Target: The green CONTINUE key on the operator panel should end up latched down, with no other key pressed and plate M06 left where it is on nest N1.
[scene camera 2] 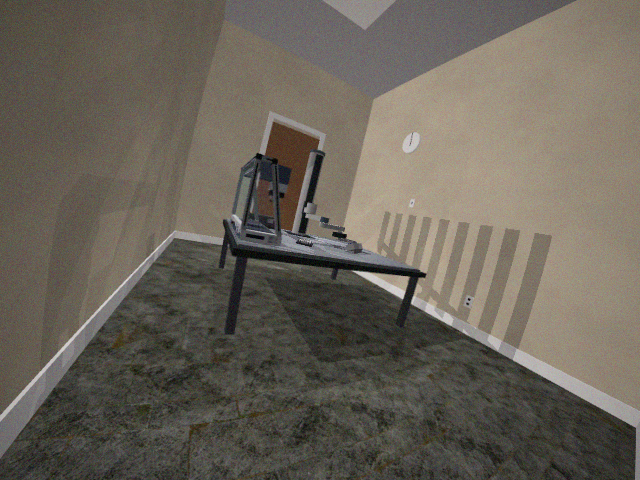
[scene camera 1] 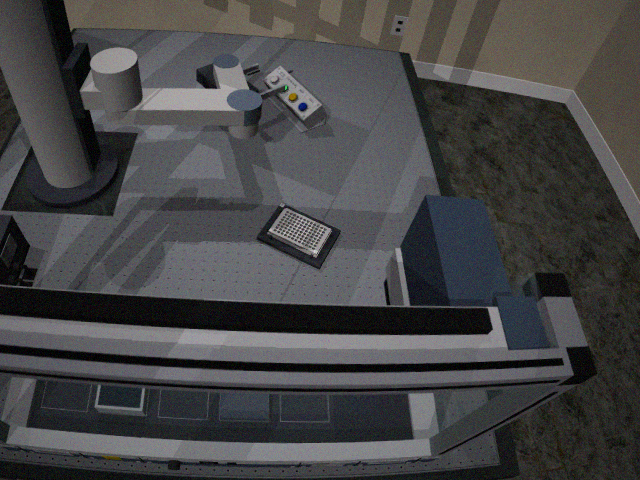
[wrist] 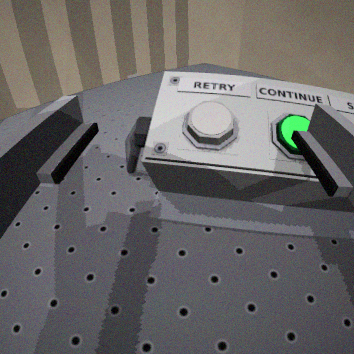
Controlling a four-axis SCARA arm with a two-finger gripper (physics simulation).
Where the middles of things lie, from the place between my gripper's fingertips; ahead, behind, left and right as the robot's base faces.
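Green CONTINUE key (wrist: 284, 128): my hand 40 mm to the left of it, 40 mm short of it, 10 mm above it. Well plate (scene camera 1: 298, 231), from my hand: 540 mm to the right, 90 mm ahead, 60 mm below.
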